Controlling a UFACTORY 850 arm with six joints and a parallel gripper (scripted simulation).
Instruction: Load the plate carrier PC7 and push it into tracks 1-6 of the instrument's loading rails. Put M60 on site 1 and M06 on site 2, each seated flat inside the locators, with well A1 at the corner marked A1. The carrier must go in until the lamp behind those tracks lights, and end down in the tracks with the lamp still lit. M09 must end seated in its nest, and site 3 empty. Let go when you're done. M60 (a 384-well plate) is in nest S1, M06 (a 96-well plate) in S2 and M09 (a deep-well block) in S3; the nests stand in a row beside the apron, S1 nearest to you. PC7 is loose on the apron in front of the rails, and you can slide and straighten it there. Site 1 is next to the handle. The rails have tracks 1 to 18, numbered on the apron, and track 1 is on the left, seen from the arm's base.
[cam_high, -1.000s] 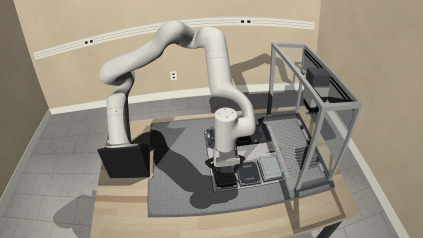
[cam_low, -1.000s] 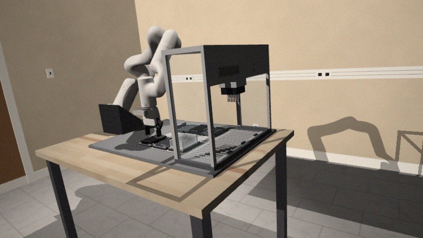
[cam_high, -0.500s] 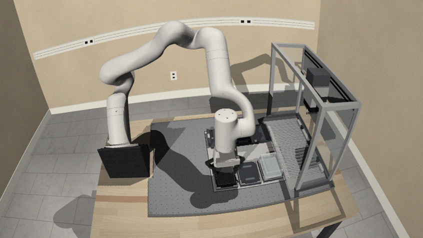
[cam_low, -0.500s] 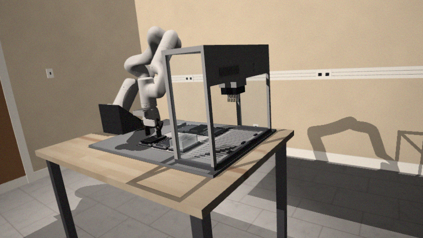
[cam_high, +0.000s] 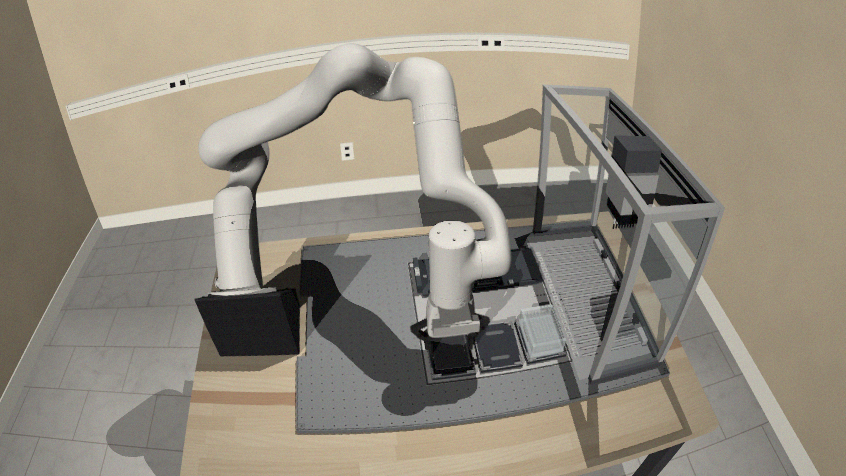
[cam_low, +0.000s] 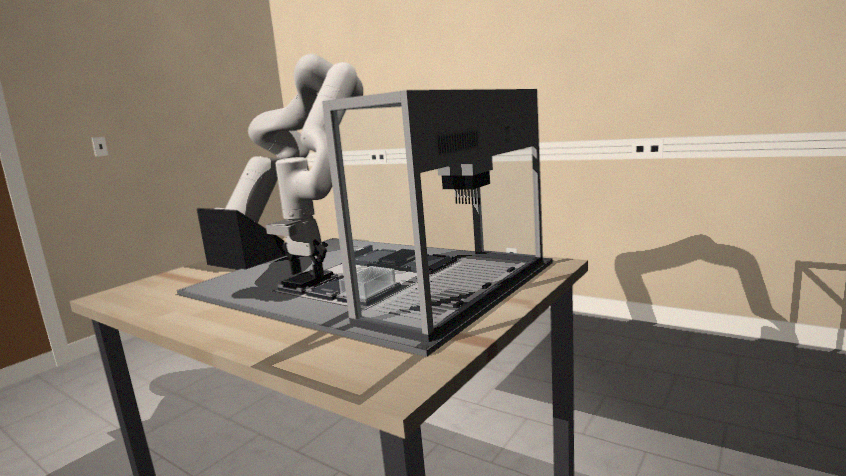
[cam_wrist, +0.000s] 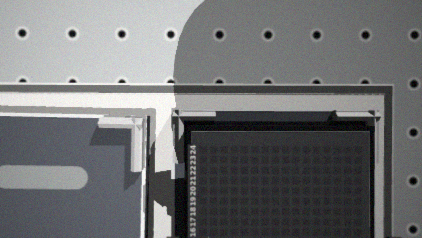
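Right now my hand is 30 mm above the nest S1. Round my hand: clear deep-well block M09: 220 mm ahead, 40 mm to the left; then nest S2: 110 mm ahead, 20 mm to the left, 30 mm below; then plate carrier PC7: 80 mm ahead, 280 mm to the left, 20 mm below.
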